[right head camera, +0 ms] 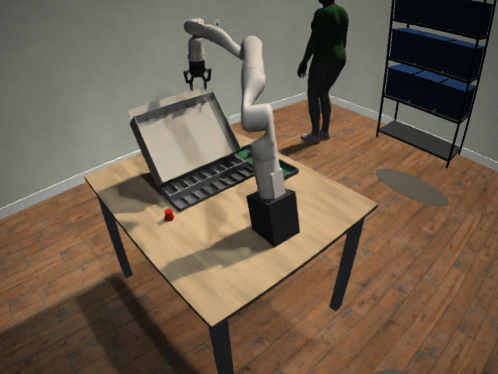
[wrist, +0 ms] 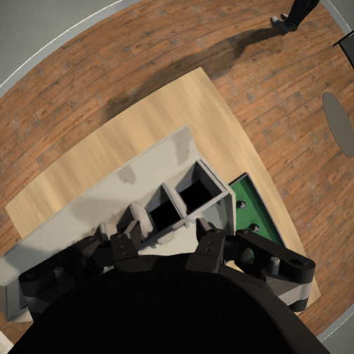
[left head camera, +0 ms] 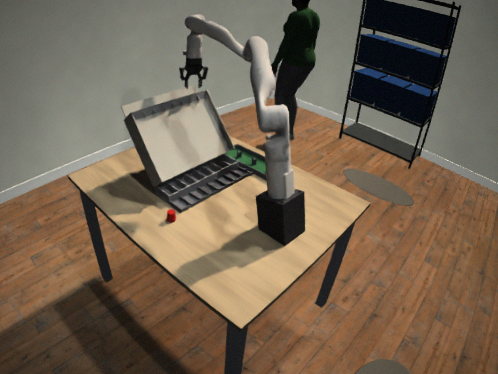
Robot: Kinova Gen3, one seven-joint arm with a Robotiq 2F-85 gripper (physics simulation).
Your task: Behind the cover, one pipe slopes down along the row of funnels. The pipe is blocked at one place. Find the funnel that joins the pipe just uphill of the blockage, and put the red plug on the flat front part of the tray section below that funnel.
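Frame: origin at the arm's base, x ahead, y left, z up, level; metres.
Seen in the pictures: gripper, fingertip midpoint: (right head camera: 198, 90) (left head camera: 193, 87); arm's base, link origin: (right head camera: 270, 193) (left head camera: 280, 193).
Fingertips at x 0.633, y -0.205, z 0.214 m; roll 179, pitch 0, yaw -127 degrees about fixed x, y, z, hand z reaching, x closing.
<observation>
Offsets run from my fingertips to a thing's top centre. "spot": to the spot under its first point.
The red plug @(dx -0.298, dy +0.445, dz -0.330 m) (left head camera: 171, 216) (right head camera: 169, 214) stands on the table, just off the left front end of the sectioned dark tray @(spot: dx -0.274, dy +0.330, dz -0.355 m) (left head camera: 186, 201) (right head camera: 185, 201). The pale cover (left head camera: 180, 140) (right head camera: 187, 137) leans back above that tray and hides the pipe. A row of funnels runs along its top; in the wrist view a divider (wrist: 173, 197) separates two dark openings at the right end. My gripper (left head camera: 193, 86) (right head camera: 198, 88) (wrist: 168, 228) is open and empty, pointing down above the top edge of the cover's box. The blockage is not visible.
A green-floored tray (left head camera: 244, 159) (right head camera: 286, 169) (wrist: 248, 187) lies right of the box, with two small dark pieces (wrist: 242, 204) (wrist: 255, 228) inside. The arm's black base (left head camera: 281, 217) (right head camera: 274, 218) stands on the table. A person (left head camera: 298, 45) (right head camera: 327, 45) stands beyond the table.
</observation>
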